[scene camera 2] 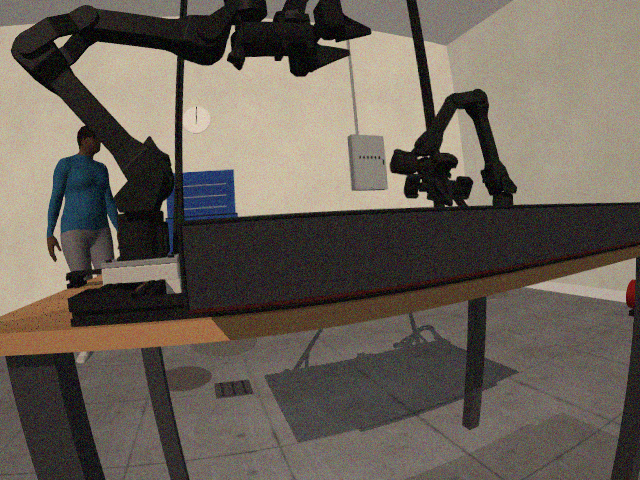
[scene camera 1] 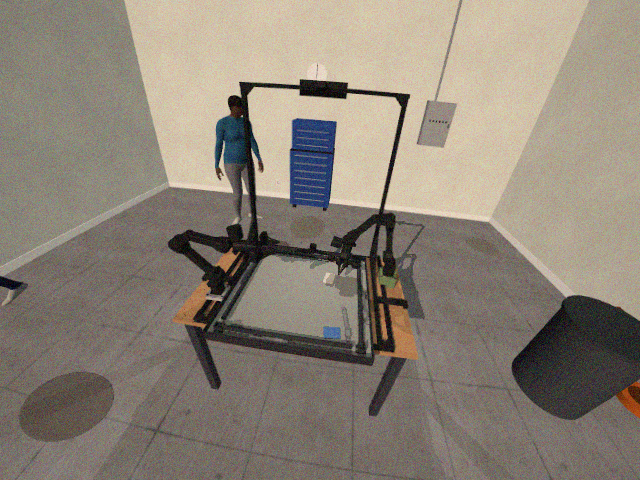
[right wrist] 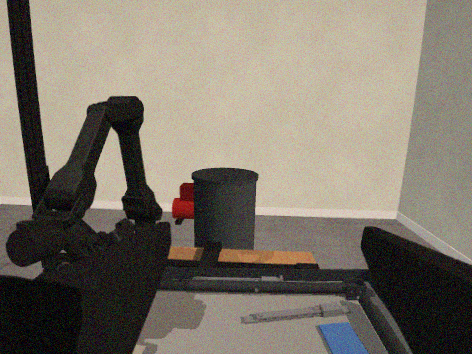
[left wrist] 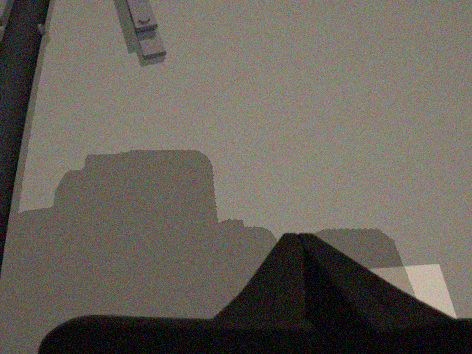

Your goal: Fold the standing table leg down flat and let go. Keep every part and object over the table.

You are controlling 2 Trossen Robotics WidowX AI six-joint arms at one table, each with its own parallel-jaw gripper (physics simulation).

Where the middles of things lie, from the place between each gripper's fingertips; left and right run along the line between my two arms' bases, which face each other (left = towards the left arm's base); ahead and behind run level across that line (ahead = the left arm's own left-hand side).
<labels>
I see the white card [left wrist: 425, 282] 7 cm below my left hand, 5 cm behind it and 4 cm to the right of it.
Now: the white card 35 cm below my right hand, 31 cm to the left of it and 14 cm behind it.
</labels>
